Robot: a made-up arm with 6 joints.
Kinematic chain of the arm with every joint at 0, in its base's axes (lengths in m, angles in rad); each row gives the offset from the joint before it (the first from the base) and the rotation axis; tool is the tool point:
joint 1: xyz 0 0 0.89 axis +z
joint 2: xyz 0.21 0 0 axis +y
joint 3: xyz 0 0 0.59 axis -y
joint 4: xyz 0 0 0.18 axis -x
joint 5: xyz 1.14 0 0 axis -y
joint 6: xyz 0.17 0 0 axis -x
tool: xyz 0 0 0
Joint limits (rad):
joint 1: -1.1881..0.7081
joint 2: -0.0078..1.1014
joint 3: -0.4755..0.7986
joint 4: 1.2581..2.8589
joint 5: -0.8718..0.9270
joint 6: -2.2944..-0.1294
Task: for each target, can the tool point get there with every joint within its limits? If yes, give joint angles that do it. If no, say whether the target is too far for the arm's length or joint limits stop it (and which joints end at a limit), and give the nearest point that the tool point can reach.
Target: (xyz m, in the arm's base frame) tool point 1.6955 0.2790 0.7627
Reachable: yes | joints 0.1451 0.6432 0.0735 2.6797 0.4208 -1.8137
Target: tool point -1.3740 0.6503 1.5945
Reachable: no: joint limits stop it (at a limit: joint 1, joint 2, joint 3, joint 4, joint 5) | nearest point 0.6032 0.6868 2.5300 | short by 2.188 m
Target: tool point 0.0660 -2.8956 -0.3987
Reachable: no: too far | nearest point 0.5587 -1.6611 0.3585 | short by 1.530 m
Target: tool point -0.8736 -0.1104 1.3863
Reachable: no: joint limits stop it (at a limit: joint 1, joint 2, joint 3, joint 5) | nearest point 0.2280 -0.9140 2.5132 | short by 1.769 m
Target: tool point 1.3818 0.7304 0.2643
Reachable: yes | joints 0.5489 0.9701 -0.0018 1.4921 -0.6153 -1.0471
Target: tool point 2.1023 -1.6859 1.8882
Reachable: no: too far | nearest point 1.4959 -1.1996 1.5760 | short by 0.838 m
